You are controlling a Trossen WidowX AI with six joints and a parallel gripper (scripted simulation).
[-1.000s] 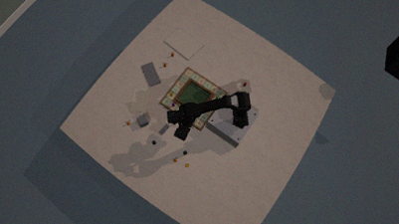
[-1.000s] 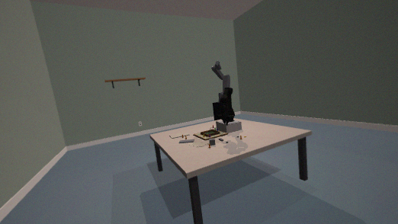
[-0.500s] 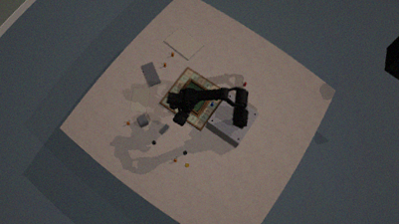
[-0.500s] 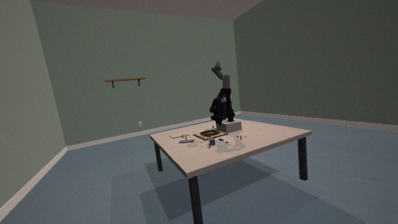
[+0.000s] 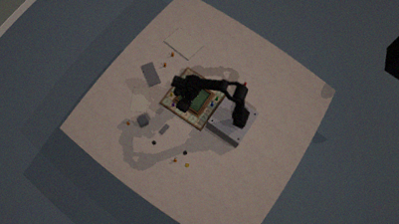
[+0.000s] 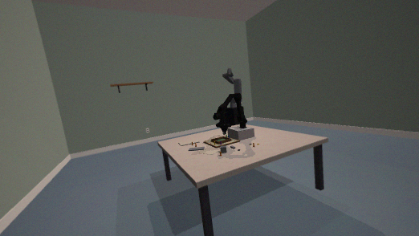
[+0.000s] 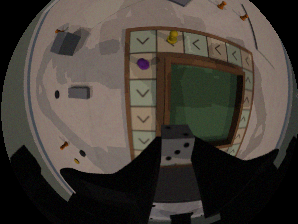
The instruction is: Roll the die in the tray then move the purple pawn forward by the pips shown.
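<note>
Right now the purple pawn is 8 cm below my gripper tip, 8 cm ahead of it and 3 cm to the left of it. Also, from my gripper tip: green tray (10 cm below, 7 cm to the right); then yellow pawn (12 cm ahead, 8 cm below, 2 cm to the right); then die (right at my gripper tip).
</note>
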